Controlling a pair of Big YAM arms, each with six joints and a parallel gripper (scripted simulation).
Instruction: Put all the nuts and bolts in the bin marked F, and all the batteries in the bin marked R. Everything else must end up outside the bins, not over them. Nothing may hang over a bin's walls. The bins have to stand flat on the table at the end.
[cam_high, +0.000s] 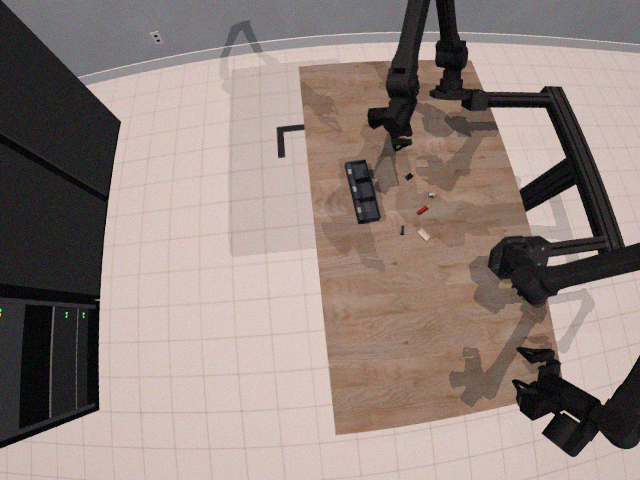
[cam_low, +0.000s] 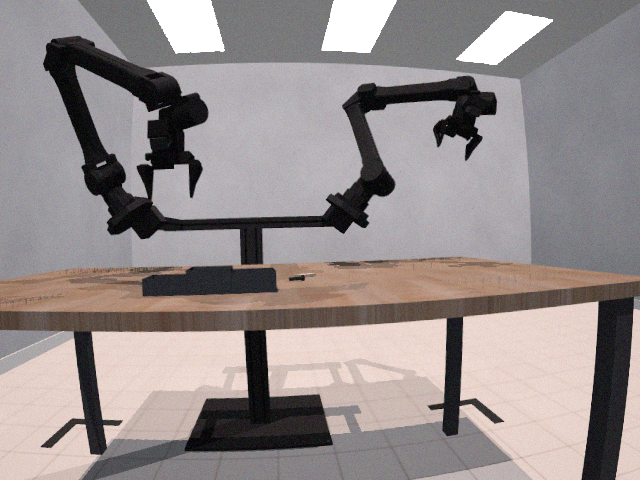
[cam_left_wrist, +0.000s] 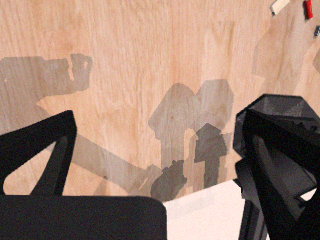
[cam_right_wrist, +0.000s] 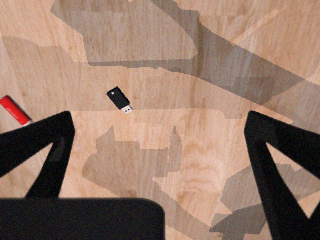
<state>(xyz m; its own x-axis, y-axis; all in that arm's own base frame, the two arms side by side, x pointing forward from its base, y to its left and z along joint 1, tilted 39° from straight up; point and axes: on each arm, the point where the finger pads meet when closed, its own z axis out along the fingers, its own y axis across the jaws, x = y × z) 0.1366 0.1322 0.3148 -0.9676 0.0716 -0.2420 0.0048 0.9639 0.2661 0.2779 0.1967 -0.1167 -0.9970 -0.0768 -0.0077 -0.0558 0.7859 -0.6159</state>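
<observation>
Now: the red battery 22 cm to the left of my right hand, 20 cm below it and 11 cm behind it. From my right hand the other things lie so: black three-compartment bin row (18 cm below, 11 cm ahead, 10 cm to the left); then silver piece (20 cm below, 17 cm behind, 16 cm to the left); then black bolt (29 cm to the left, 20 cm below, 1 cm behind).
</observation>
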